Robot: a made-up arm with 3 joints. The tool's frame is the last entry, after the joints.
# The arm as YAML. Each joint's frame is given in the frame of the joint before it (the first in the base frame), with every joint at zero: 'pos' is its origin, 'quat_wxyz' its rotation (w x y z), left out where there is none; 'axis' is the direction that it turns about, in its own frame. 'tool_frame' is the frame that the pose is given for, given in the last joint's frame.
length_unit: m
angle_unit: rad
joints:
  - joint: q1
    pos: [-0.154, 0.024, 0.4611]
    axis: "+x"
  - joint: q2
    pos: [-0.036, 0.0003, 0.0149]
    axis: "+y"
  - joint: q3
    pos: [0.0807, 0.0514, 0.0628]
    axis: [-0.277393, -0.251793, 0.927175]
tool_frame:
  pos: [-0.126, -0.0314, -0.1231]
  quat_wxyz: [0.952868, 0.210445, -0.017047, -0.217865]
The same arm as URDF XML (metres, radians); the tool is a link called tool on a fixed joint. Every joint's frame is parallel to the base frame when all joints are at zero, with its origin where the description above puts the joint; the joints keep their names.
<robot name="arm">
<link name="base_link"/>
<link name="link1"/>
<link name="link2"/>
<link name="link3"/>
<link name="tool"/>
<joint name="q1" type="continuous"><parent link="base_link"/><child link="link1"/><origin xyz="-0.154 0.024 0.4611" rpy="0 0 0"/><axis xyz="1 0 0"/></joint>
<joint name="q2" type="continuous"><parent link="link1"/><child link="link2"/><origin xyz="-0.036 0.0003 0.0149" rpy="0 0 0"/><axis xyz="0 1 0"/></joint>
<joint name="q3" type="continuous"><parent link="link2"/><child link="link3"/><origin xyz="0.0807 0.0514 0.0628" rpy="0 0 0"/><axis xyz="-0.277393 -0.251793 0.927175"/></joint>
<joint name="tool_fixed" type="fixed"><parent link="link3"/><child link="tool"/><origin xyz="-0.126 -0.0314 -0.1231" rpy="0.4216 0.0592 -0.4369"/></joint>
</robot>

